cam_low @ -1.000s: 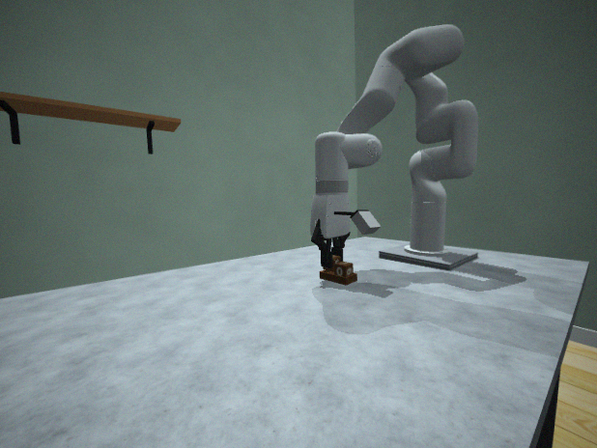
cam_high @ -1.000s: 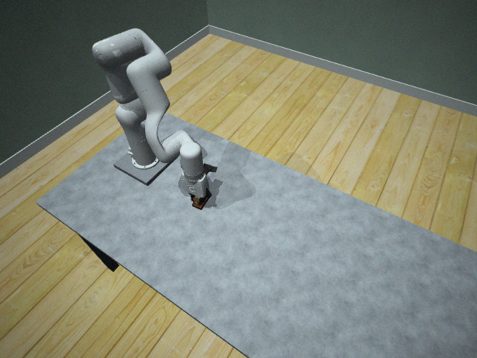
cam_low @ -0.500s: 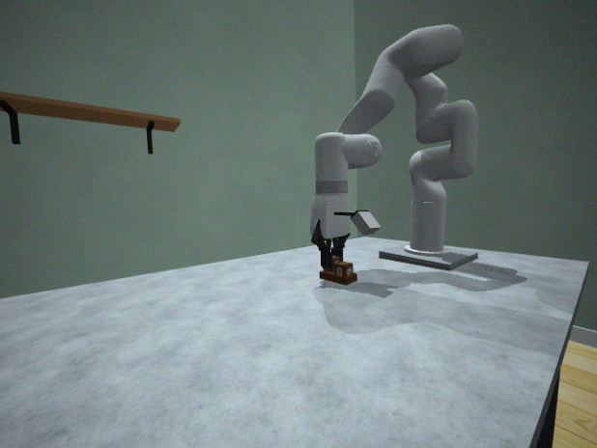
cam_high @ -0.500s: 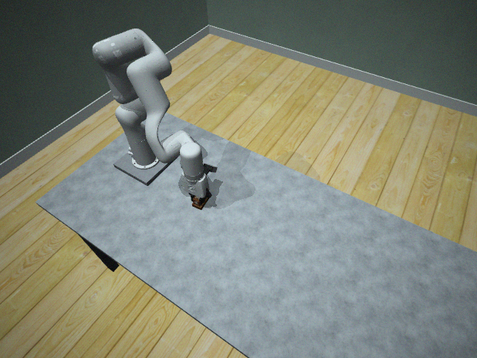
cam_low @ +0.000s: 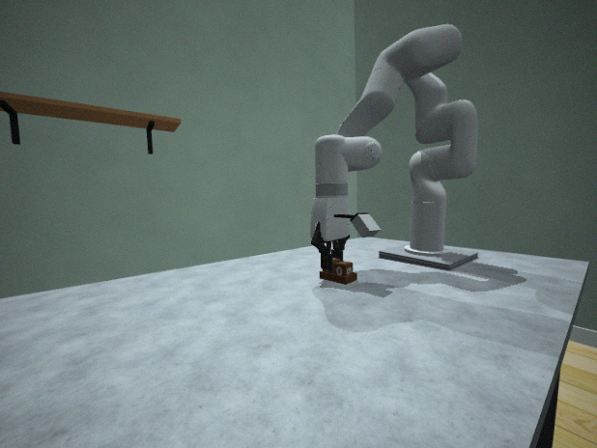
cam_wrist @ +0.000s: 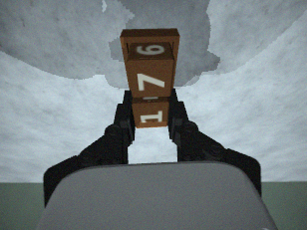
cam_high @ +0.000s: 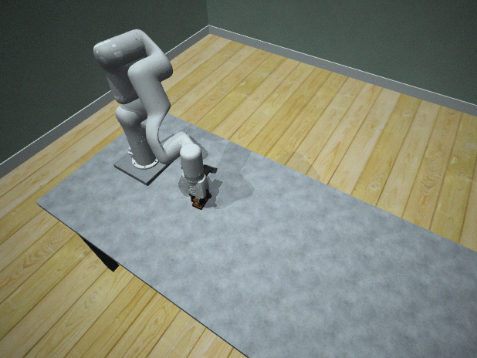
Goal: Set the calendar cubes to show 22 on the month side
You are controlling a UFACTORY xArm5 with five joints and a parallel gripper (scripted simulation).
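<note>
Now: the date cube 10 mm below my hand. From my hand the other things lie so: brown calendar tray (30 mm below, 20 mm to the left).
</note>
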